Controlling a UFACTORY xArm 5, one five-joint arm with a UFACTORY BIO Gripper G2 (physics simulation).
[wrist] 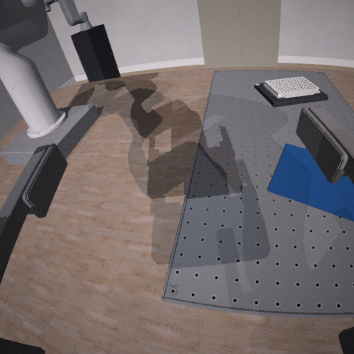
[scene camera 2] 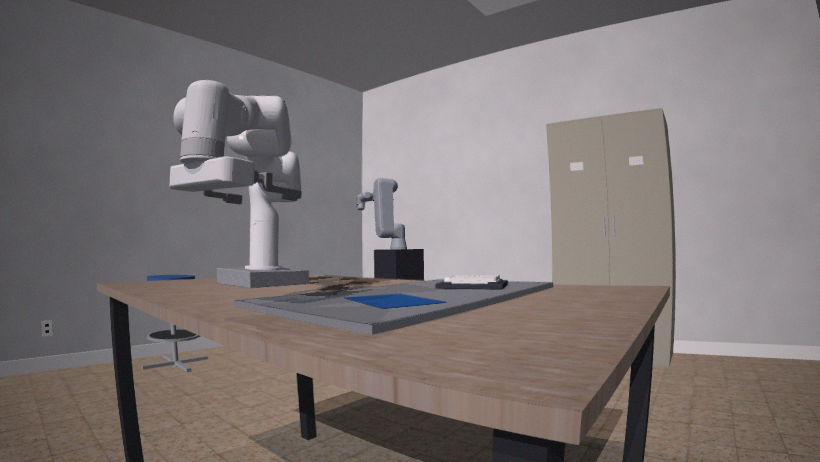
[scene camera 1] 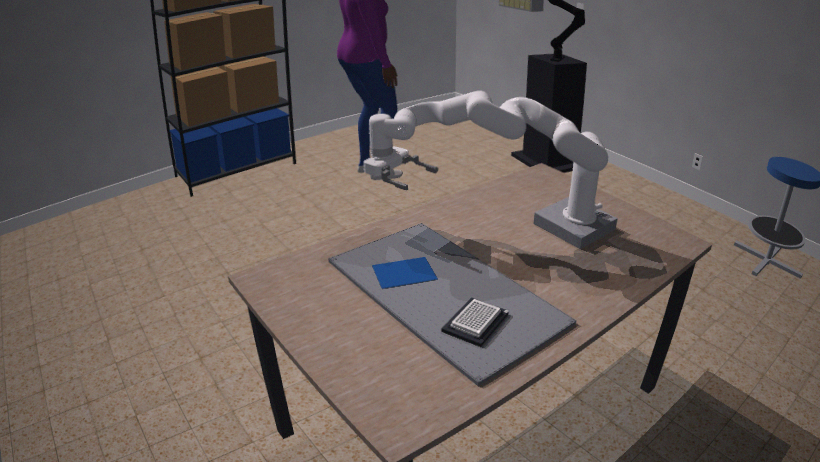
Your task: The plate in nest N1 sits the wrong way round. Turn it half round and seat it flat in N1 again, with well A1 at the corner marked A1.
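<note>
A white well plate [scene camera 1: 477, 316] [scene camera 2: 472, 278] [wrist: 292, 86] rests in the black nest [scene camera 1: 465, 337] [scene camera 2: 471, 285] [wrist: 300, 101] on the grey perforated board [scene camera 1: 527, 332] [scene camera 2: 309, 309] [wrist: 290, 240]. The plate looks level. Its wells show as a grid, but well A1 and the nest's A1 mark are too small to tell. My gripper [scene camera 1: 421, 177] [scene camera 2: 265, 197] [wrist: 185, 162] is open and empty. It hangs high above the table's far side in scene camera 1, well away from the plate and nest, with both finger pads in the wrist view.
A flat blue rectangle [scene camera 1: 404, 272] [scene camera 2: 395, 300] [wrist: 310, 180] lies on the board. My arm's grey base block [scene camera 1: 575, 224] [scene camera 2: 262, 277] [wrist: 60, 131] stands on the wooden table [scene camera 1: 321, 321]. A person [scene camera 1: 367, 63], a shelf rack [scene camera 1: 290, 114] and a stool [scene camera 1: 793, 172] stand beyond the table.
</note>
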